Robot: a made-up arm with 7 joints. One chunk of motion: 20 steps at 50 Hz.
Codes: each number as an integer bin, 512 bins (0 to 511) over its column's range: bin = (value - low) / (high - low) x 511, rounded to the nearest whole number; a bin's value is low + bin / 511 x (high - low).
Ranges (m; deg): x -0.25..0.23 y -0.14..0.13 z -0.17..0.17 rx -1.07..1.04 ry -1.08..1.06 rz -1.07..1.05
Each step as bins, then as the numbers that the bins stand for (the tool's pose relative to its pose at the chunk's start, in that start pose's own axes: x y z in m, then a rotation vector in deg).
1 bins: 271 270 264 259 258 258
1 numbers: 0.0046 0.0027 0.0057 0.00 0.00 0.00
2 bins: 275 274 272 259 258 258
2 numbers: 0.0083 0.0048 0.0110 0.00 0.00 0.00
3 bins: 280 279 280 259 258 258
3 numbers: 0.0130 0.0074 0.0163 0.00 0.00 0.00
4 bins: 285 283 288 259 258 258
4 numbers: 0.0177 0.0095 0.0216 0.00 0.00 0.00
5 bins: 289 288 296 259 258 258
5 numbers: 0.0215 0.0122 0.0269 0.00 0.00 0.00
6 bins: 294 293 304 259 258 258
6 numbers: 0.0262 0.0148 0.0323 0.00 0.00 0.00
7 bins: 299 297 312 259 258 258
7 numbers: 0.0309 0.0169 0.0376 0.00 0.00 0.00
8 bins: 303 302 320 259 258 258
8 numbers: 0.0346 0.0196 0.0429 0.00 0.00 0.00
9 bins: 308 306 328 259 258 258
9 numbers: 0.0393 0.0217 0.0482 0.00 0.00 0.00
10 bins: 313 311 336 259 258 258
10 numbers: 0.0440 0.0243 0.0536 0.00 0.00 0.00
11 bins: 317 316 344 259 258 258
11 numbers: 0.0478 0.0270 0.0589 0.00 0.00 0.00
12 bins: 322 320 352 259 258 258
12 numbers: 0.0525 0.0291 0.0642 0.00 0.00 0.00
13 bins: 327 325 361 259 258 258
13 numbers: 0.0572 0.0317 0.0702 0.00 0.00 0.00
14 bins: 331 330 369 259 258 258
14 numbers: 0.0609 0.0344 0.0755 0.00 0.00 0.00
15 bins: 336 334 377 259 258 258
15 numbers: 0.0656 0.0365 0.0808 0.00 0.00 0.00
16 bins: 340 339 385 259 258 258
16 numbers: 0.0694 0.0391 0.0862 0.00 0.00 0.00
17 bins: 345 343 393 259 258 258
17 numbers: 0.0741 0.0412 0.0915 0.00 0.00 0.00
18 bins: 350 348 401 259 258 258
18 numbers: 0.0788 0.0439 0.0968 0.00 0.00 0.00
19 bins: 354 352 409 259 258 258
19 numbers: 0.0825 0.0460 0.1021 0.00 0.00 0.00
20 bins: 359 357 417 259 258 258
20 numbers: 0.0872 0.0486 0.1075 0.00 0.00 0.00
